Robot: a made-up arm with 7 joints. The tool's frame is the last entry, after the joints. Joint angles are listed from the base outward. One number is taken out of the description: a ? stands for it. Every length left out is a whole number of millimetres.
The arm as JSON. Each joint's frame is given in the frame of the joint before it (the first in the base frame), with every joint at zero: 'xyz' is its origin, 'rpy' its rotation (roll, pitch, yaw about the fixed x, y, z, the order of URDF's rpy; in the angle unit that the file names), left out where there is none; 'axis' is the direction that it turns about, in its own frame. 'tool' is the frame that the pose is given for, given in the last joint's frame.
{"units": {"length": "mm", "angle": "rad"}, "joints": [
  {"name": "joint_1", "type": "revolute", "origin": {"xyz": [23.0, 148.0, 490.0]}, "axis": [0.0, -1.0, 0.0]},
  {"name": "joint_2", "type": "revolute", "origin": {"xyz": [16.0, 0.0, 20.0]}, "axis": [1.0, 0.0, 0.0]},
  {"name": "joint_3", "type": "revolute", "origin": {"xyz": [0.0, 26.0, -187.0]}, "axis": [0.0, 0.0, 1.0]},
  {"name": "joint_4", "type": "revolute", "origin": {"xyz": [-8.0, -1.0, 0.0]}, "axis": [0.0, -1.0, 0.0]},
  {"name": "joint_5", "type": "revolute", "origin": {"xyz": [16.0, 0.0, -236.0]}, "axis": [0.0, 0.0, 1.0]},
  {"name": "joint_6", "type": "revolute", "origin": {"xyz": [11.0, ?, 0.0]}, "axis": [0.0, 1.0, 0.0]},
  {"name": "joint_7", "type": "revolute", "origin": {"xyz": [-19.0, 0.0, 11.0]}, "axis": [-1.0, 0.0, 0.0]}
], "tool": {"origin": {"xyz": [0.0, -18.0, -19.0], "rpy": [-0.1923, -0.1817, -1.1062]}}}
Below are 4 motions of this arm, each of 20 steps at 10 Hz.
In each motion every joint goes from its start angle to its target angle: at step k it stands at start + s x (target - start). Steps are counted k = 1, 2, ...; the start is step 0. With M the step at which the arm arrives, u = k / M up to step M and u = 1 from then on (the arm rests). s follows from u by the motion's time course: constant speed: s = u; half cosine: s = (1 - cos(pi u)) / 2; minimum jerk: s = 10 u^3 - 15 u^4 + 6 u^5.
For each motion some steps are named. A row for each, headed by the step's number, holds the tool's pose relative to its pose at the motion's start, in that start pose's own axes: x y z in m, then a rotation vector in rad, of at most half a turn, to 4 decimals.
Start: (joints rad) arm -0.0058 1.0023 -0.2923 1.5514 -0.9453 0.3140 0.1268
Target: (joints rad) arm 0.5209 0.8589 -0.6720 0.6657 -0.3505 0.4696 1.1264
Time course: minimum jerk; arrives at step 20
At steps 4, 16, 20:
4: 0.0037 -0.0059 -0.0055 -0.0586 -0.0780 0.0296
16: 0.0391 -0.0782 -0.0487 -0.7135 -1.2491 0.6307
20: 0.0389 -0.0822 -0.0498 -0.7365 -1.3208 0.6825

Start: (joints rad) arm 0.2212 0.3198 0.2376 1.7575 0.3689 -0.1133 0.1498
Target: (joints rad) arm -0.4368 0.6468 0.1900 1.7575 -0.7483 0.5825 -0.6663
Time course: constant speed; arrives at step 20
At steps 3, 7, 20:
3: -0.0087 -0.0105 0.0138 -0.1908 0.1974 -0.1413
7: -0.0180 -0.0218 0.0327 -0.4083 0.4438 -0.3853
20: -0.0236 -0.0436 0.0876 -0.6700 0.8707 -1.5720

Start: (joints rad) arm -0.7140 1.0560 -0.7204 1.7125 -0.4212 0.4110 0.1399
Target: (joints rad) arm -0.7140 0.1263 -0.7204 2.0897 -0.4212 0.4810 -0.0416
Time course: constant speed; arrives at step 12
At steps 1, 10, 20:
1: 0.0085 0.0164 0.0014 0.0897 -0.0145 0.0428
10: 0.0342 0.1336 0.0741 0.8596 -0.0932 0.5267
20: 0.0293 0.1461 0.0984 1.0176 -0.1008 0.6585

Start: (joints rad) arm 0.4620 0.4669 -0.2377 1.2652 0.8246 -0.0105 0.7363
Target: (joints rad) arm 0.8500 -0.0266 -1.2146 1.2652 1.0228 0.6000 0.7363
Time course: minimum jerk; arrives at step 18
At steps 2, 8, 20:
2: 0.0006 -0.0015 -0.0030 -0.0077 -0.0093 0.0103
8: 0.0410 -0.0479 -0.0967 -0.3361 -0.3114 0.2937
20: 0.1500 -0.1182 -0.1879 -1.0987 -0.6371 0.4664

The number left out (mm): 30.0
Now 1 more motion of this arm.
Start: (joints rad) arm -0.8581 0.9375 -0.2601 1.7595 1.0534 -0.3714 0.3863
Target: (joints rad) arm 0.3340 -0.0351 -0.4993 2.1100 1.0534 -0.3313 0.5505
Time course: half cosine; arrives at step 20
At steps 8, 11, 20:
8: 0.0653 0.0513 -0.0760 0.3512 -0.4803 -0.0953
11: 0.1335 0.0896 -0.1065 0.5289 -0.8637 -0.1929
20: 0.2816 0.1256 -0.0953 0.6987 -1.6452 -0.4188

